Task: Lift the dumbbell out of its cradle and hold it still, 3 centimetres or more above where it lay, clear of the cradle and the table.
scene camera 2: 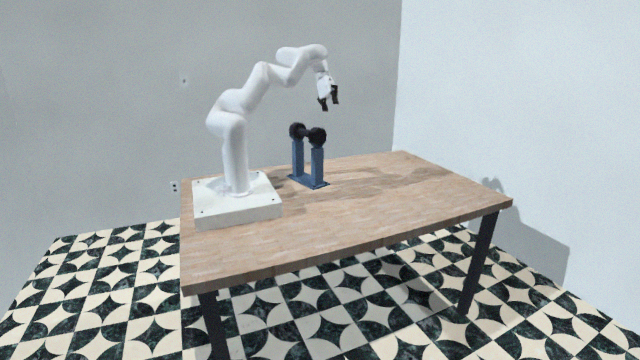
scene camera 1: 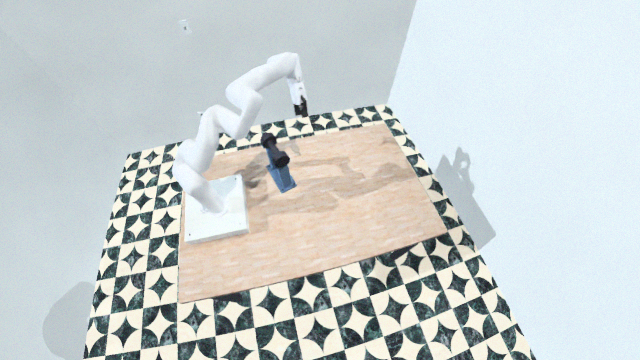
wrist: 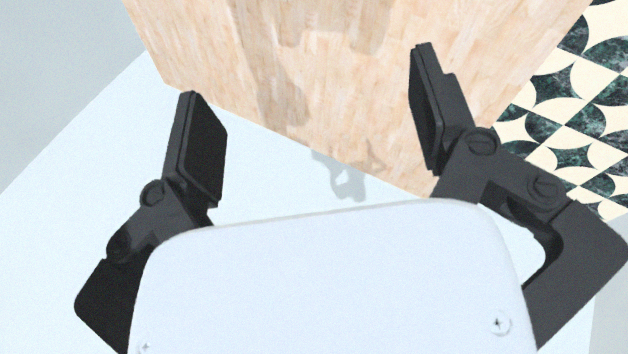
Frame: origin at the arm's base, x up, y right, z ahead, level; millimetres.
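Seen in the pictures: gripper, fingertip midpoint: [scene camera 2: 330, 107] [scene camera 1: 301, 116] [wrist: 306, 91]; arm's base, origin of the base link: [scene camera 2: 238, 190] [scene camera 1: 217, 206].
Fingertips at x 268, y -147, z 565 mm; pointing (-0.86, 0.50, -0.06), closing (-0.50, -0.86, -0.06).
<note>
Pixels of each thing's top centre, then the offset from my fingertips to it. Level surfaces: height alone.
- black dumbbell, middle of its top: [scene camera 2: 307, 125] [scene camera 1: 273, 144] dx -59, dy +65, dz -184 mm
- blue cradle, middle of its top: [scene camera 2: 307, 137] [scene camera 1: 275, 152] dx -117, dy +65, dz -184 mm
- wooden table, its level: dx -339 mm
A black dumbbell [scene camera 1: 273, 150] [scene camera 2: 307, 133] lies across the tops of the two posts of a blue cradle [scene camera 1: 284, 181] [scene camera 2: 317, 167], which stands on the wooden table near the robot's base. The dumbbell and the cradle do not show in the wrist view. My gripper [scene camera 1: 301, 115] [scene camera 2: 330, 107] [wrist: 306, 91] is open, with its two black fingers wide apart and no object between them. It hangs above the dumbbell's height and apart from it, to its right in both scene views.
The wooden table [scene camera 1: 320, 240] [scene camera 2: 350, 220] [wrist: 345, 90] carries the robot's white base plate [scene camera 1: 217, 232] [scene camera 2: 240, 212] at its left end. A pale wall [scene camera 1: 550, 100] [scene camera 2: 500, 75] rises beyond the right end. Shadows of the arm fall on the table and wall.
</note>
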